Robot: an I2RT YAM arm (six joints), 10 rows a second.
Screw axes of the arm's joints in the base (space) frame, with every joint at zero. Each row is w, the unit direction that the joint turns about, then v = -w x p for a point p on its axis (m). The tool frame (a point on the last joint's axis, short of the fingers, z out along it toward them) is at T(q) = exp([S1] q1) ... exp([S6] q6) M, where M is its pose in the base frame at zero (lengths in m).
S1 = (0, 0, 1, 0, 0, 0)
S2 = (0, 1, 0, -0.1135, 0, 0.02)
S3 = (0, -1, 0, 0.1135, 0, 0.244)
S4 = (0, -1, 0, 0.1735, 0, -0.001)
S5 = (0, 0, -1, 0, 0.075, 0)
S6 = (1, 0, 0, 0, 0.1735, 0)
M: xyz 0.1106 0 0.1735 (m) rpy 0 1.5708 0 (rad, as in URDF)
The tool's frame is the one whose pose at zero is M.
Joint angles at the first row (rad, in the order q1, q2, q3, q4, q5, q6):
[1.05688 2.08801 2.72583 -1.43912 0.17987 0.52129]
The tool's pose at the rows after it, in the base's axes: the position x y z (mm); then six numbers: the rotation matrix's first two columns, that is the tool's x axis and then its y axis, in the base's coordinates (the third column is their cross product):
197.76 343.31 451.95 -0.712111 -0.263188 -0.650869 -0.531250 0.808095 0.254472
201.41 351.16 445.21 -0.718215 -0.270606 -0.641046 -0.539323 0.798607 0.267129
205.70 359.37 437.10 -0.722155 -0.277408 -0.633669 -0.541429 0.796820 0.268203
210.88 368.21 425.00 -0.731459 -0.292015 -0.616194 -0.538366 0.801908 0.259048
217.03 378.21 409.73 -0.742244 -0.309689 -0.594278 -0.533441 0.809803 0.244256
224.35 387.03 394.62 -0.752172 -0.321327 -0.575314 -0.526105 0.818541 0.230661
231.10 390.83 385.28 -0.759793 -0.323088 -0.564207 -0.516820 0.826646 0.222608
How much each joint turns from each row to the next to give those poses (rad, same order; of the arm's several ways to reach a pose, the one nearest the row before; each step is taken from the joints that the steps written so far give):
[0.00420 0.02485 0.00737 0.01100 -0.03586 0.00038]
[-0.00037 0.02213 0.00191 0.01717 -0.02250 0.00001]
[-0.00002 0.02662 0.00519 0.01342 -0.00764 -0.00039]
[-0.00076 0.03122 0.00024 0.00428 -0.00344 0.00038]
[-0.00116 0.03793 0.00034 0.00287 -0.00076 -0.00001]
[-0.00457 0.03692 -0.00016 0.00733 0.00038 0.00000]
[-0.00876 0.02255 0.00008 0.00530 0.00039 0.00001]

